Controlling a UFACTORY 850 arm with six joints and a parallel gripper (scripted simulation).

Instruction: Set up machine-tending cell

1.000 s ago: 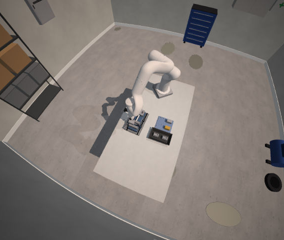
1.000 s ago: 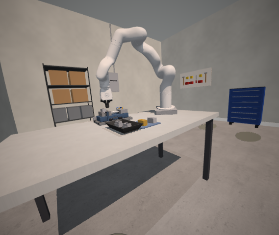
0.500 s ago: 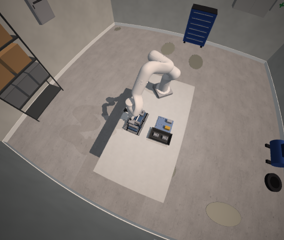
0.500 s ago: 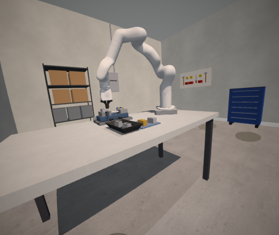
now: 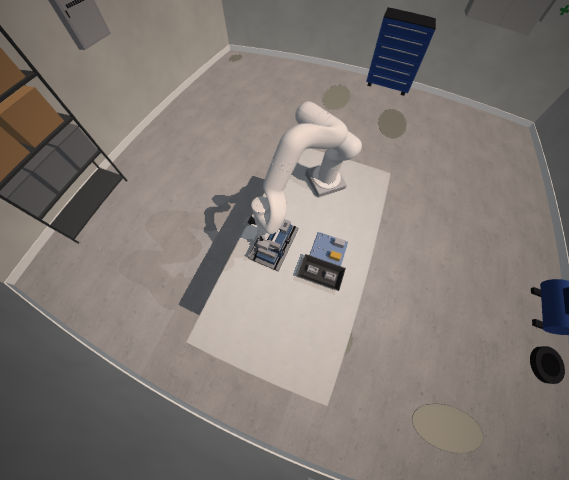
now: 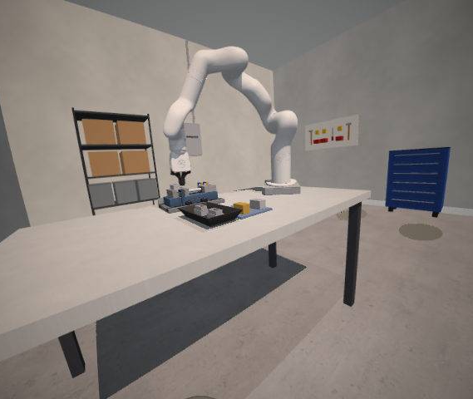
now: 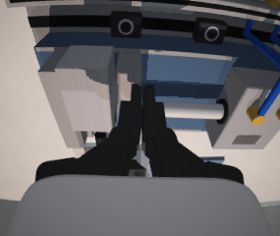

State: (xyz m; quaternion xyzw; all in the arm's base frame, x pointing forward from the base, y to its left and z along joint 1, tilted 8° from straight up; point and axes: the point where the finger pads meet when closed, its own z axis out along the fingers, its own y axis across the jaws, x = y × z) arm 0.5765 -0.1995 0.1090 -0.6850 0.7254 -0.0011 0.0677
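My hand is 50 mm above the grey jaw block, 30 mm to the right of it and 10 mm short of it. From my hand the other things lie so: silver rod (50 mm below, 40 mm to the left, 40 mm behind); vise (90 mm below, 40 mm to the left, 30 mm behind); dark work stop rod (80 mm to the left, 50 mm ahead, 40 mm below).
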